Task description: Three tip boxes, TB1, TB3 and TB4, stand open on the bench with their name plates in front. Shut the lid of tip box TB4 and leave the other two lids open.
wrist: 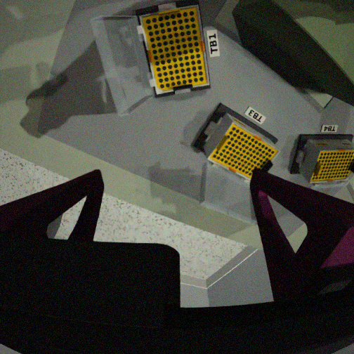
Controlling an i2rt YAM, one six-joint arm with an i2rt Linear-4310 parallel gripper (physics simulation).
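Note:
Tip box TB4 is at the right edge, its yellow perforated top showing and its name plate above it in the view. Its lid is hard to make out; a pale clear shape lies below the box. Tip box TB3 is right of the middle, with its clear lid open below it, partly behind the right finger. Tip box TB1 is at the top, its clear lid open to the left. My gripper is wide open with nothing between its fingers; the right fingertip overlaps TB3's lower edge in the view.
A dark green block-like object is at the upper right, beyond the boxes. The boxes stand on a grey mat. A speckled bench edge runs diagonally below. Dark shadows fall left of TB1.

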